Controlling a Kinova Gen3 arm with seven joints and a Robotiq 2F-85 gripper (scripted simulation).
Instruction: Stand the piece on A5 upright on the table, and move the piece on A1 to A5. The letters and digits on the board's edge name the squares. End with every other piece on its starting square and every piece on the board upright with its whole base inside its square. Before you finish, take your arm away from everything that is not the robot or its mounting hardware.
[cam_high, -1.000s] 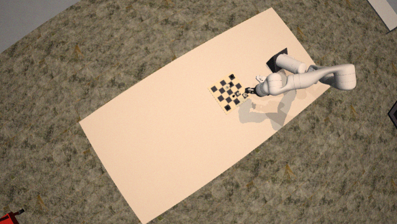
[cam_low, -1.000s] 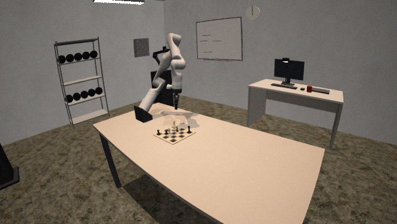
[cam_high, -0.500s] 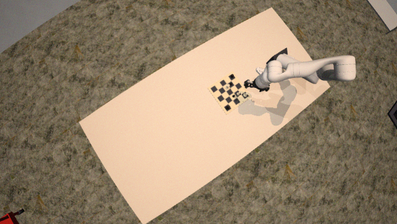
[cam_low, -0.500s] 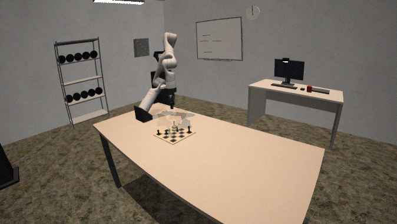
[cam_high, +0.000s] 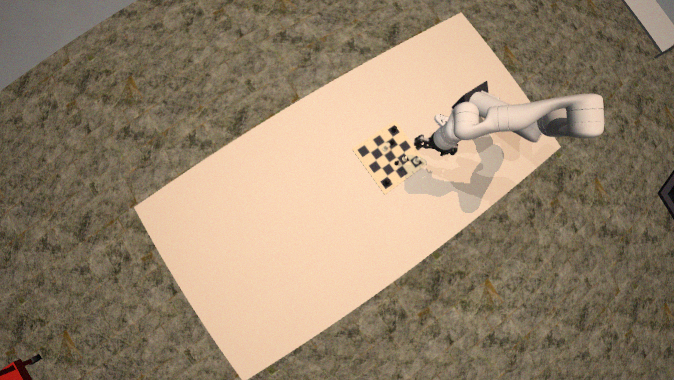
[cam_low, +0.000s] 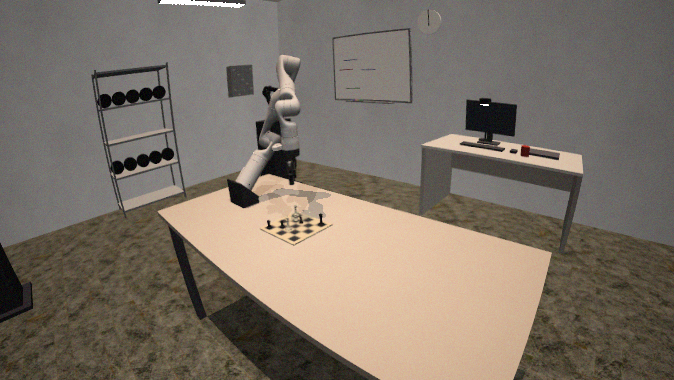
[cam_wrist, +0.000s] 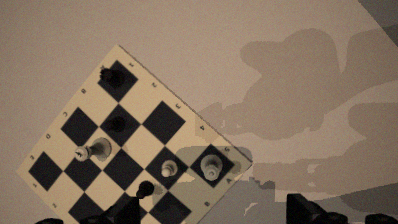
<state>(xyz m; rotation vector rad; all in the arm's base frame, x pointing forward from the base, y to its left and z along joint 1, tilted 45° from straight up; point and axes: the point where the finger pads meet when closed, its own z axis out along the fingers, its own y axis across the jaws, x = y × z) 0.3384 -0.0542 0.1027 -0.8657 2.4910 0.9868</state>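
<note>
My hand is 3 cm short of the white pawn, 4 cm to the left of it and 15 cm above it. The rest, counted from my hand: chessboard 7 cm ahead, 8 cm to the right, 17 cm below.
</note>
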